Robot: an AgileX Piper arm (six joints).
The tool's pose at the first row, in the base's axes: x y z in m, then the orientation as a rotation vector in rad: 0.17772, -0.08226, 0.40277, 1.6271, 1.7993, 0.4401
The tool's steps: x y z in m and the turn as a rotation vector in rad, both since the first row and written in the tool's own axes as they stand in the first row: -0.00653, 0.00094, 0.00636, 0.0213, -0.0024, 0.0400; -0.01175, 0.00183, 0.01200, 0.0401, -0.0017, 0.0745; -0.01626, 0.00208, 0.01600, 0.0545, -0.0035, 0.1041; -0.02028, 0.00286, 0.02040, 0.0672, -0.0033, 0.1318; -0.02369, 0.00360, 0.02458, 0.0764, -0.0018, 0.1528; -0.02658, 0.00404, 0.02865, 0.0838, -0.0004, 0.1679; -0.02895, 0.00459, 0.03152, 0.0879, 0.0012, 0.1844; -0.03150, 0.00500, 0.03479, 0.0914, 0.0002, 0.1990; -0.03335, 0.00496, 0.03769, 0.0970, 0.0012, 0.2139
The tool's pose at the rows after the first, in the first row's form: 0.18269, -0.08958, 0.40039, 1.6800, 1.7780, 0.4382; 0.18714, -0.09551, 0.39817, 1.7260, 1.7611, 0.4385; 0.19001, -0.10056, 0.39655, 1.7639, 1.7434, 0.4379; 0.19354, -0.10513, 0.39487, 1.7989, 1.7274, 0.4397; 0.19690, -0.10906, 0.39316, 1.8251, 1.7158, 0.4426; 0.19995, -0.11253, 0.39122, 1.8446, 1.7079, 0.4442; 0.20228, -0.11525, 0.39008, 1.8630, 1.6974, 0.4495; 0.20478, -0.11824, 0.38861, 1.8789, 1.6861, 0.4521; 0.20669, -0.12057, 0.38694, 1.8968, 1.6768, 0.4548
